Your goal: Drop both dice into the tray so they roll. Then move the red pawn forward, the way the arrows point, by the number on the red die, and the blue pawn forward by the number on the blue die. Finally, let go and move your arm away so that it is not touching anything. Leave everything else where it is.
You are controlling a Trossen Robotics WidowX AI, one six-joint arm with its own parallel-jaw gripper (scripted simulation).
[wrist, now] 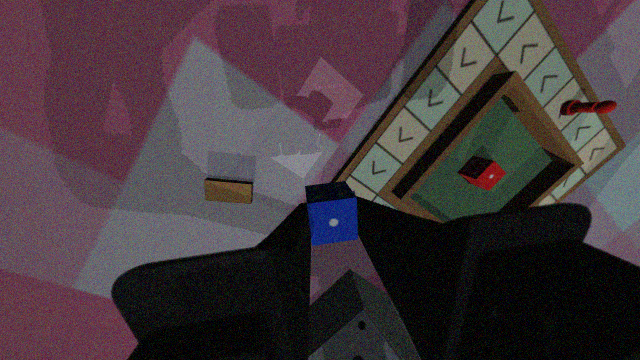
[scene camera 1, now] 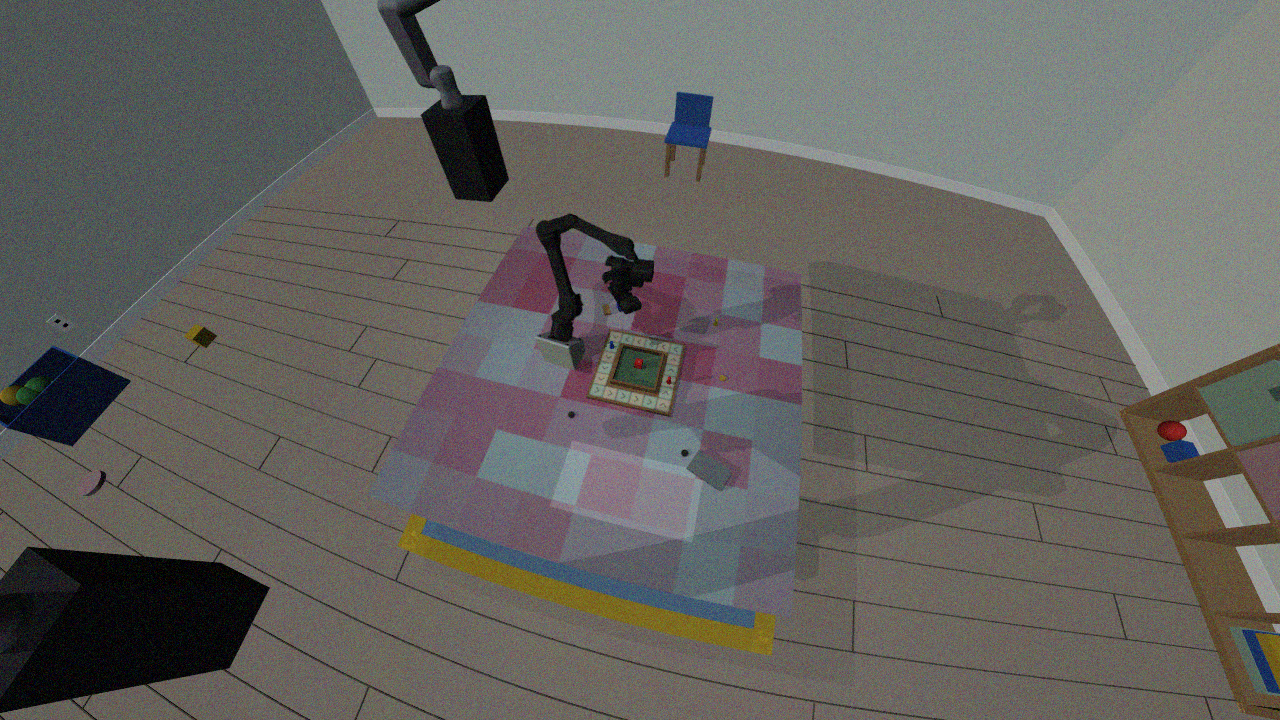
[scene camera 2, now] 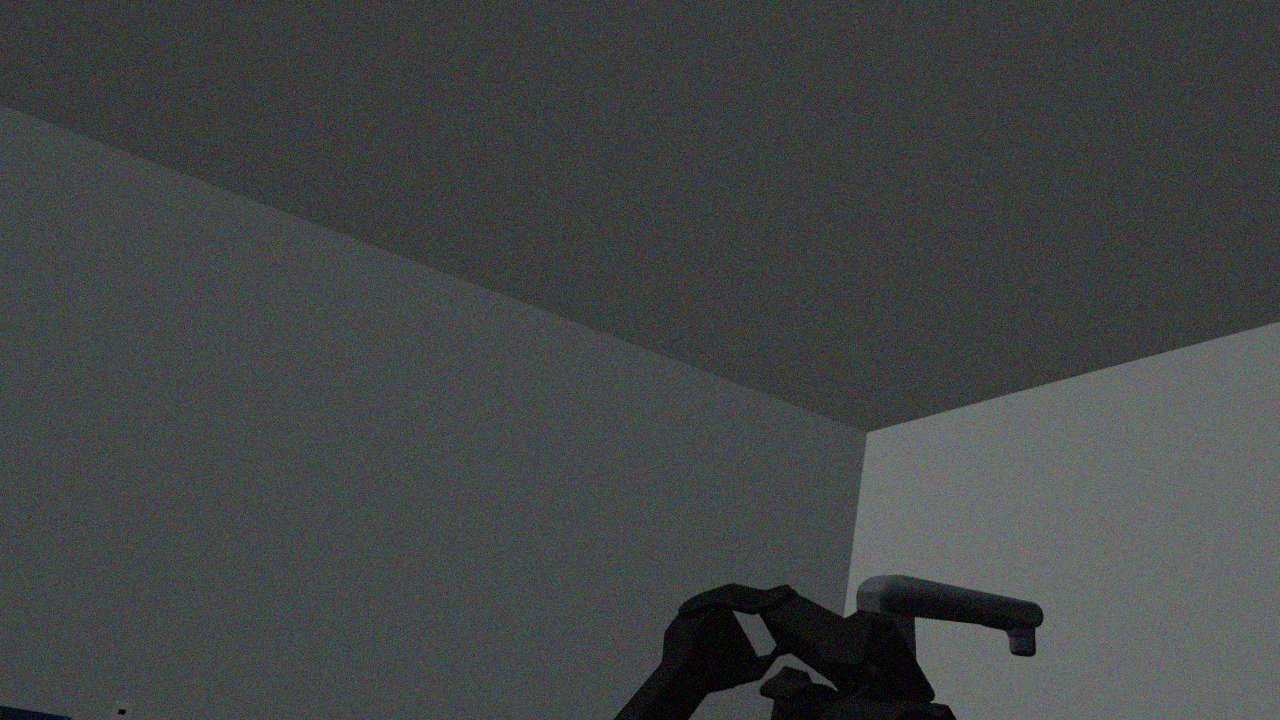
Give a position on a tan block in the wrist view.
222, 190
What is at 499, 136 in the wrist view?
A green tray.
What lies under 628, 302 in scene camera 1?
My gripper.
